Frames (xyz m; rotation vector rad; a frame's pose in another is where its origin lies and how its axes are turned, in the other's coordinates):
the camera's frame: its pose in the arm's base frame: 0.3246 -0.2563 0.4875 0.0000 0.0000 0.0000
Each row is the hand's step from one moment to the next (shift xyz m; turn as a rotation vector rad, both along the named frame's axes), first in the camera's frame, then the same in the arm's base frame.
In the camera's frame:
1: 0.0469 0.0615 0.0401 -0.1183 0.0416 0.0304
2: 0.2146 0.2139 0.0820 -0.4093 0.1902 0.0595
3: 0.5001 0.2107 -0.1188 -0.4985 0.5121 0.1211
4: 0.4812 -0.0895 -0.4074 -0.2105 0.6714 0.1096
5: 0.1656 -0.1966 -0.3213 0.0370 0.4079 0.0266
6: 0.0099 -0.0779 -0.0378 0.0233 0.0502 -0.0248
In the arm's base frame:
1: 0.0469 0.0615 0.0401 -0.1183 0.0416 0.0304
2: 0.2146 0.2139 0.0820 -0.4093 0.1902 0.0595
3: 0.5001 0.2107 -0.1188 -0.4985 0.5121 0.1211
4: 0.4812 -0.0895 -0.4074 -0.2105 0.6714 0.1096
5: 0.1656 -0.1966 -0.3213 0.0370 0.4079 0.0266
6: 0.0099 -0.0779 -0.0378 0.0233 0.0502 -0.0248

